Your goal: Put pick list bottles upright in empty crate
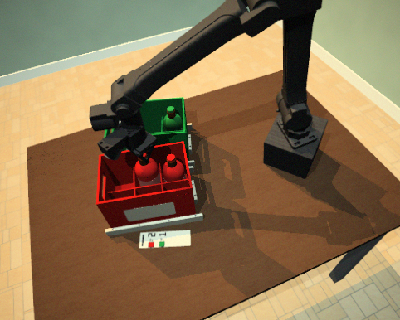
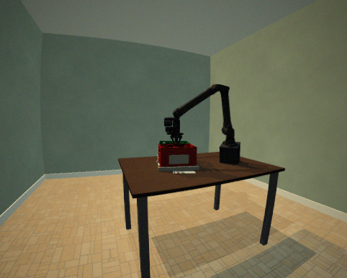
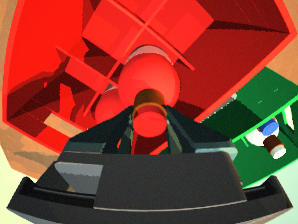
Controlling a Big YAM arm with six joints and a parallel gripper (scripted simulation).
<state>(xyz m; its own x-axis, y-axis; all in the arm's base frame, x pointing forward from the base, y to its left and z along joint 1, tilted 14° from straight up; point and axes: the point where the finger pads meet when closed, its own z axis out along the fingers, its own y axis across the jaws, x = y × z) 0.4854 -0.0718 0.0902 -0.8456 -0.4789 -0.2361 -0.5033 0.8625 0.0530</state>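
Now: the red crate 1 cm ahead of my hand, 5 cm to the left of it and 10 cm below it. From my hand the other things lie so: blue-capped bottle 5 cm ahead, 16 cm to the right, 9 cm below; red bottle 8 cm behind, 1 cm to the left, 9 cm below; green crate 4 cm behind, 19 cm to the right, 10 cm below.
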